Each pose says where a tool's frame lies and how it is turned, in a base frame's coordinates. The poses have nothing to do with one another.
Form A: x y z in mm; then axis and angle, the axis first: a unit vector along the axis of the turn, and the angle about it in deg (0 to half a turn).
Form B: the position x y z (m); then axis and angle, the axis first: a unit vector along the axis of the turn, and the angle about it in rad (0 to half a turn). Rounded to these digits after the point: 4 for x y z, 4 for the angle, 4 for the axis.
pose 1, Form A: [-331.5 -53.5 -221.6 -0.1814 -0.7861 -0.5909 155.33]
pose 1, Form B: [-0.3315 -0.0535 -0.2216 -0.1814 -0.7861 -0.5909 2.7110]
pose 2, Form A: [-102.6 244.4 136.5 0.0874 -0.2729 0.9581 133.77]
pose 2, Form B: [-0.1026 0.2444 0.1365 0.0874 -0.2729 0.9581 2.3347]
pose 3, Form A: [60.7 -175.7 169.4 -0.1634 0.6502 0.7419 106.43]
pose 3, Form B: [0.0607 -0.1757 0.1694 -0.1634 0.6502 0.7419 1.8576]
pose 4, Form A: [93.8 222.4 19.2 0.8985 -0.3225 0.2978 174.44]
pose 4, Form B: [0.0938 0.2224 0.0192 0.8985 -0.3225 0.2978 3.0446]
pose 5, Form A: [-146.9 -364.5 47.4 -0.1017 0.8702 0.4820 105.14]
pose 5, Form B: [-0.1469 -0.3645 0.0474 -0.1017 0.8702 0.4820 1.8350]
